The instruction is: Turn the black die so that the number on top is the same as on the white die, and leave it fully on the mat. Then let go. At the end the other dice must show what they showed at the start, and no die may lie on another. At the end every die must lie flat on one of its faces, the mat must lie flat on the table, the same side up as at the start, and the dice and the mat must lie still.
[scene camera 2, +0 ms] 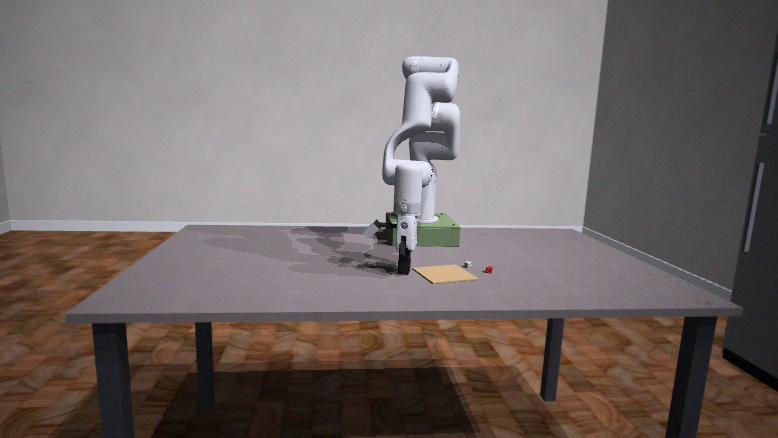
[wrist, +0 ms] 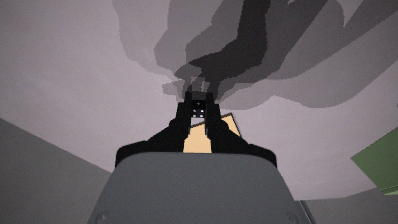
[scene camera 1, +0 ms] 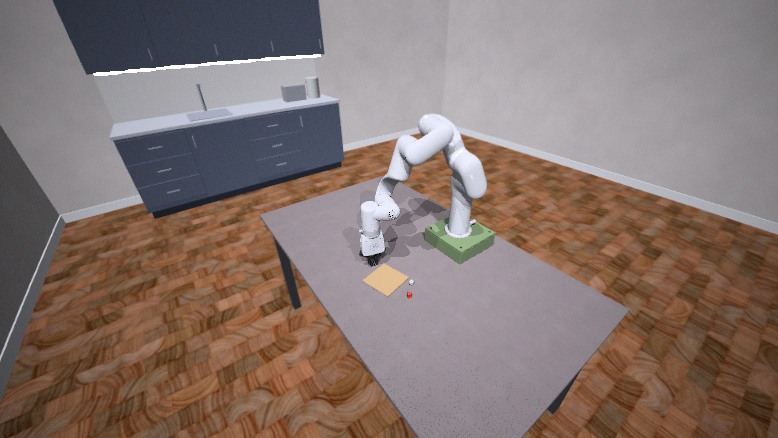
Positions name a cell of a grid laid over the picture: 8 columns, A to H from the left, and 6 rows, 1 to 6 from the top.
tan mat: scene camera 2 E4; wrist D4; scene camera 1 D4
